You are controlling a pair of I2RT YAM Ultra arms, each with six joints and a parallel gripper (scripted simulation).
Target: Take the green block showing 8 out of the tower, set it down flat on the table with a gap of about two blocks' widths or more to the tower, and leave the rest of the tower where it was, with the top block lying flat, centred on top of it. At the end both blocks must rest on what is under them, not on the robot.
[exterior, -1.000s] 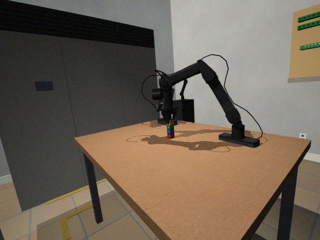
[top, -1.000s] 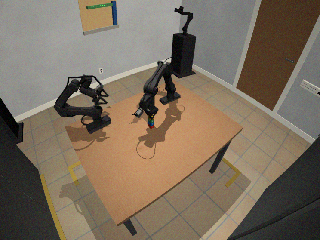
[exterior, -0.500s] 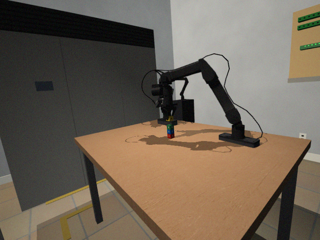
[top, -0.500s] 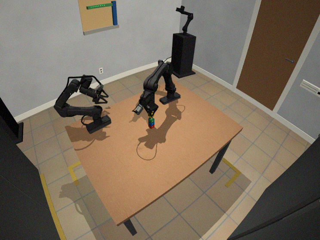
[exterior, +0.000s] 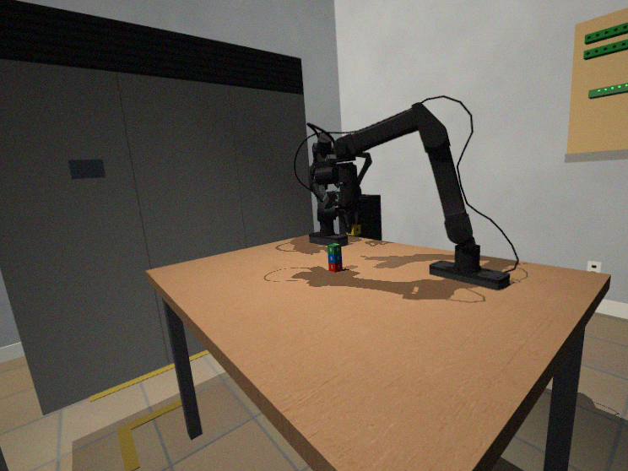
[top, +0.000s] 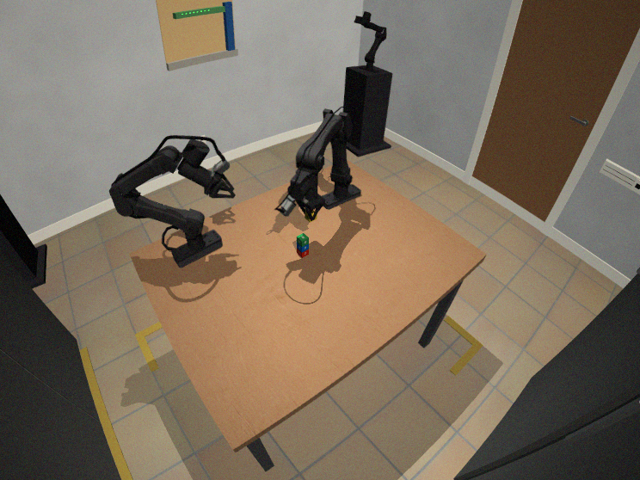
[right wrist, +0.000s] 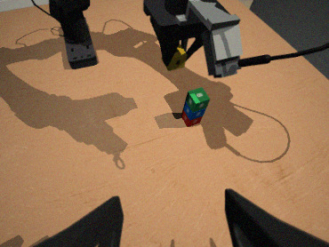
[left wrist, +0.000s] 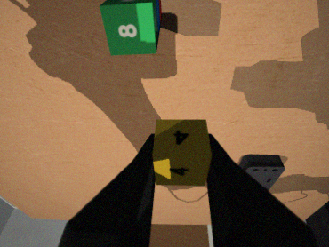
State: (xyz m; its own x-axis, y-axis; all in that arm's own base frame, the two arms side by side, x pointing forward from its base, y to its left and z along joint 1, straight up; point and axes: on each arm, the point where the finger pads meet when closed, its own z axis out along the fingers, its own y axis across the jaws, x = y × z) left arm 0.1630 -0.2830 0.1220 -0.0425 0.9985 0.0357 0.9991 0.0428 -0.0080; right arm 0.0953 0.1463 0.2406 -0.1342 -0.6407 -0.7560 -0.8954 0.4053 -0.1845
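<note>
Right now my right hand is 14 cm short of the green block showing 8, 20 cm to the right of it and 20 cm above it. Round my right hand: yellow block showing 4: 11 cm ahead, 25 cm to the left, 13 cm below.
The green block showing 8 is 40 mm ahead of my left hand, 50 mm to the right of it and 70 mm below it. The rest, counted from my left hand: yellow block showing 4 (right at my left hand).
</note>
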